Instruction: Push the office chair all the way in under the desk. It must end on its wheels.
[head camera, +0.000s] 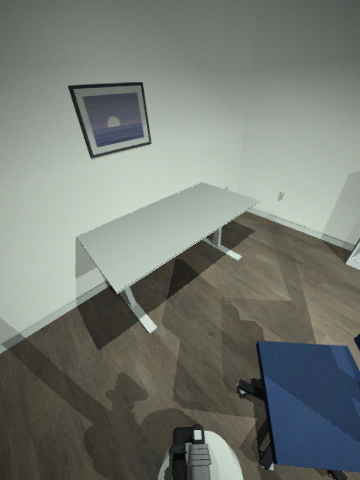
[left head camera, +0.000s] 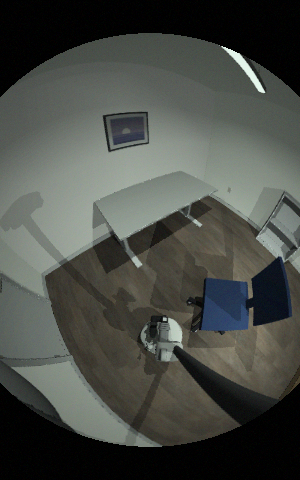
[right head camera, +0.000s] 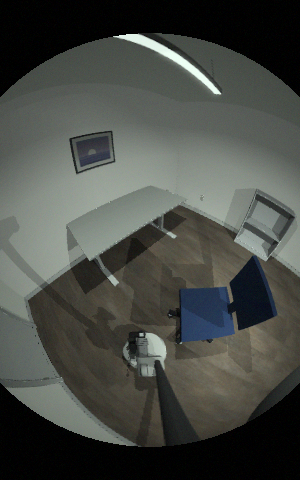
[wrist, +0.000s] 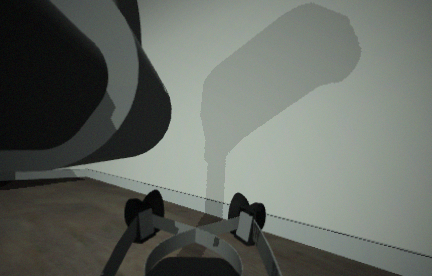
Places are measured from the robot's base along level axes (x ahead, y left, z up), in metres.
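Pixels of known places: gripper, fingertip midpoint: (left head camera: 150, 351) (right head camera: 133, 367) (wrist: 196, 207).
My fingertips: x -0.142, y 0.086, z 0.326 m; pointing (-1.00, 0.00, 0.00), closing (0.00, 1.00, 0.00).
Observation:
Behind a point stands the place of what it marks.
The blue office chair (head camera: 315, 405) {x 0.229, y -0.534, z 0.442 m} (left head camera: 226, 305) {x 0.248, y -0.552, z 0.443 m} (right head camera: 206, 312) {x 0.259, y -0.558, z 0.443 m} stands upright on its wheeled base, out on the floor in front of the desk. It is close to the right of my base in the head views. Its seat's free edge faces left and its backrest is on the right, away from the desk. The white desk (head camera: 167, 225) {x 1.387, y 0.139, z 0.693 m} (left head camera: 155, 200) {x 1.307, y 0.134, z 0.693 m} (right head camera: 122, 215) {x 1.356, y 0.147, z 0.693 m} stands against the wall, with floor between it and the chair. My gripper (wrist: 196, 207) {x -0.142, y 0.086, z 0.326 m} is open and empty in the wrist view, its two fingertips well apart. It touches neither chair nor desk.
A white shelf unit (left head camera: 270, 221) (right head camera: 246, 223) stands against the wall at the right. A framed picture (head camera: 115, 120) {x 1.707, y 0.459, z 1.456 m} (left head camera: 126, 131) {x 1.701, y 0.467, z 1.435 m} (right head camera: 93, 151) {x 1.713, y 0.454, z 1.441 m} hangs above the desk. The desk's near foot (head camera: 146, 322) (left head camera: 134, 260) (right head camera: 110, 277) reaches out onto the floor. In the wrist view a bare wall rises behind the gripper.

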